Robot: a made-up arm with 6 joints.
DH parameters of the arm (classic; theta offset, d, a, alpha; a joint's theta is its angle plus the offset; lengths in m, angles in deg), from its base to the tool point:
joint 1: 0 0.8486 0.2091 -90
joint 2: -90 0 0.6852 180
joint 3: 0 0 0.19 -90
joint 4: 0 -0.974 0 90
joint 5: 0 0 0 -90
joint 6: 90 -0.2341 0 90
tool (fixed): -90 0 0 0
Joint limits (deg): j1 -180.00..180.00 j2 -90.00..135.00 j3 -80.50..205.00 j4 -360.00..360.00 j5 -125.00..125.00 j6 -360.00..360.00
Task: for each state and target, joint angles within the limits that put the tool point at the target. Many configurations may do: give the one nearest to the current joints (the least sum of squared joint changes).
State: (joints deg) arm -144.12 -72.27 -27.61 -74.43 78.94 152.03
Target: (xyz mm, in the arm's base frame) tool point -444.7 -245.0 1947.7
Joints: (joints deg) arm -126.67 -55.18 -28.24 -71.20 71.64 152.03
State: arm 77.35 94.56 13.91 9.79 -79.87 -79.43
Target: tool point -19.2 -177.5 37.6
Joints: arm 75.18 126.91 -27.72 6.68 -80.02 -79.43
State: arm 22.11 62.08 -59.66 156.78 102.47 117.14
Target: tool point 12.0 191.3 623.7
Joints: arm 44.87 62.71 -80.50 141.93 118.29 117.14
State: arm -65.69 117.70 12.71 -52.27 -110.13 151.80
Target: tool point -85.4 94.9 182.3
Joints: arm -38.98 130.48 -33.38 -5.32 -112.57 151.80
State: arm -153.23 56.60 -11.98 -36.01 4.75 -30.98
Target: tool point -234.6 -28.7 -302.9
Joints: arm -167.34 99.50 -32.88 -37.92 9.37 -30.98
